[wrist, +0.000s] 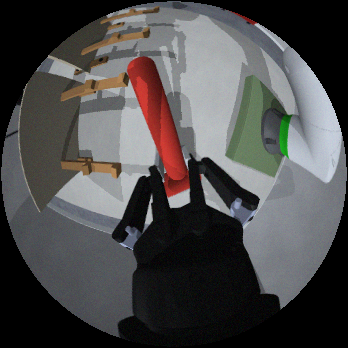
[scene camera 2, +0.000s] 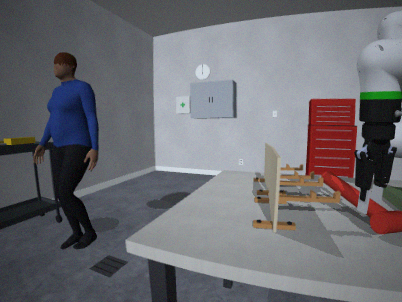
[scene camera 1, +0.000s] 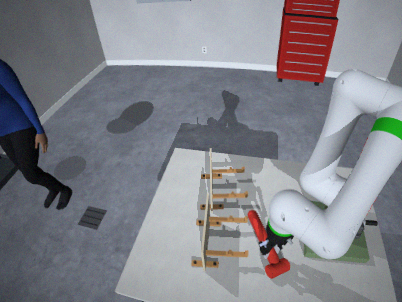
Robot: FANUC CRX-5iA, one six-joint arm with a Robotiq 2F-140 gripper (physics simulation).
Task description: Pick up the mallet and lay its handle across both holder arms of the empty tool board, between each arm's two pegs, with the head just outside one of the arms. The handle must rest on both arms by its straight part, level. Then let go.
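Places are measured from the arm's base along level axes (x ahead, y left, z up), in millimetres.
Pixels of known places: gripper, fingertip midpoint: (wrist: 171,154) (scene camera 2: 368,209) (scene camera 1: 270,253); arm's base, link origin: (wrist: 272,130).
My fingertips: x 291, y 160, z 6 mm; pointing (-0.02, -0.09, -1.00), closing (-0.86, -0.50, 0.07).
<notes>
Ahead of a thing's pixels: the offset from my fingertips to its middle. "pt": to the spot under its first point. Level surfaces: height alone.
The red mallet {dx +25, dy -40, dz +21 mm} (scene camera 1: 258,228) (scene camera 2: 341,189) (wrist: 156,112) is held over the table, its handle slanting away from the gripper beside the arm tips and its head nearest the front. My gripper (scene camera 1: 268,247) (scene camera 2: 371,200) (wrist: 171,154) is shut on the handle close to the head. The near tool board {dx +209, dy -35, dz +53 mm} (scene camera 1: 205,235) (scene camera 2: 272,187) (wrist: 50,135) stands upright; its two holder arms, front {pt dx +169, dy +40, dz +39 mm} (scene camera 1: 227,253) (wrist: 100,167) and rear {pt dx +189, dy -112, dz +39 mm} (scene camera 1: 227,219) (wrist: 95,87), bear no tool. The far board {dx +236, dy -319, dz +47 mm} (scene camera 1: 211,175) (wrist: 80,47) also shows bare arms. The handle is apart from the arms; the fingers partly hide the head in the wrist view.
The boards stand on a pale table {dz -43 mm} (scene camera 1: 155,250) (scene camera 2: 200,235). The robot's green base block (scene camera 1: 357,251) (wrist: 245,125) is to the right. A person in blue (scene camera 1: 17,112) (scene camera 2: 72,115) stands on the floor at left. A red cabinet (scene camera 1: 306,47) (scene camera 2: 331,147) is at the back.
</notes>
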